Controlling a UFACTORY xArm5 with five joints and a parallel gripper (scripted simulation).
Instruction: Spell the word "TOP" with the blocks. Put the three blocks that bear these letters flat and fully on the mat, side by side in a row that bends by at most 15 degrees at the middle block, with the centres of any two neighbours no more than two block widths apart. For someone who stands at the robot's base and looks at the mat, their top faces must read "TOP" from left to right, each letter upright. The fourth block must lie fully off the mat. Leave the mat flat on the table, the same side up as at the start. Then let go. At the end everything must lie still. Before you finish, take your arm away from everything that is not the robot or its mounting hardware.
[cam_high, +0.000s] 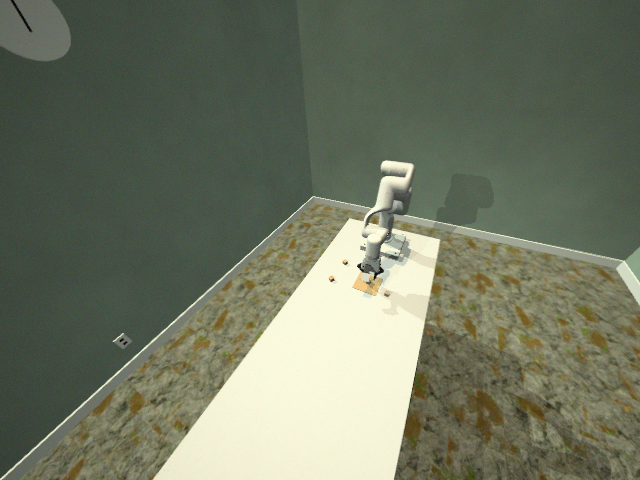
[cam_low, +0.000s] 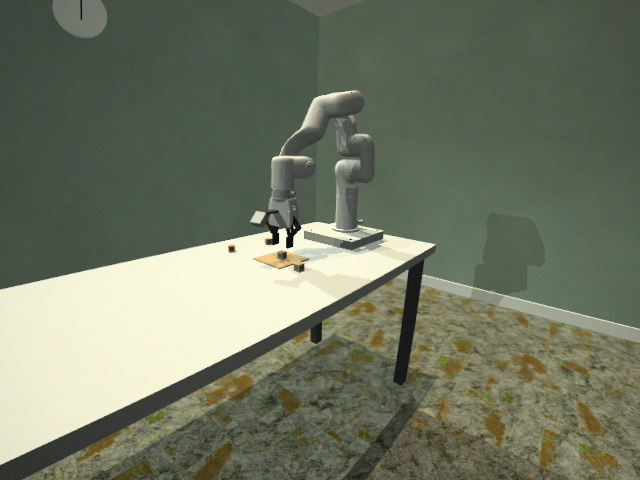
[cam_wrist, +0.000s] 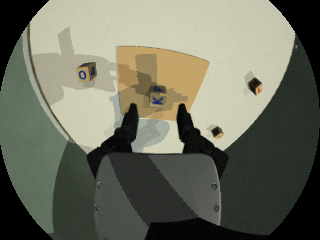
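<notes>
Right now the tan mat is 6 cm below my hand and 1 cm ahead of it.
</notes>
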